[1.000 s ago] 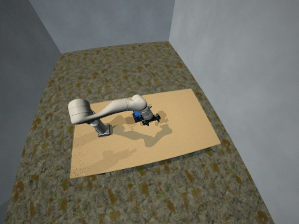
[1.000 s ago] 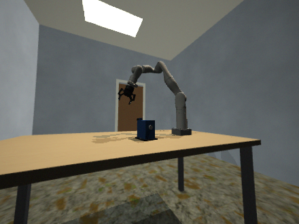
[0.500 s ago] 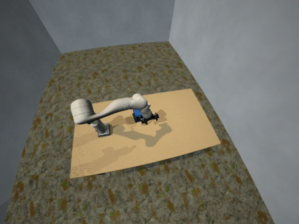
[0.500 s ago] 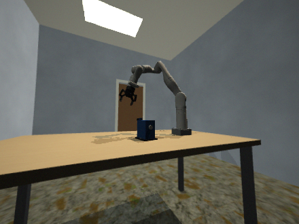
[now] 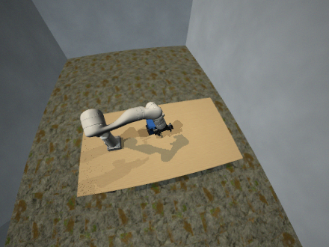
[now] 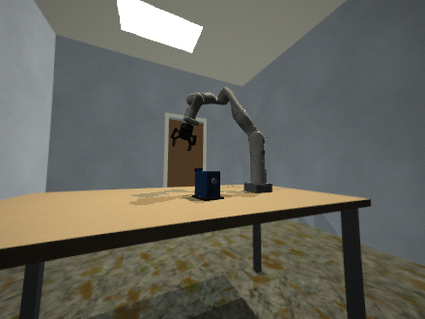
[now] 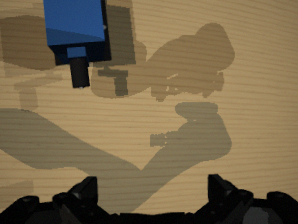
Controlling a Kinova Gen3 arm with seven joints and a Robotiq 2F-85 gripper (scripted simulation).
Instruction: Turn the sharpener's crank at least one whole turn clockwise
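The black knob is 130 mm below my hand, 110 mm to the left of it and 60 mm behind it.
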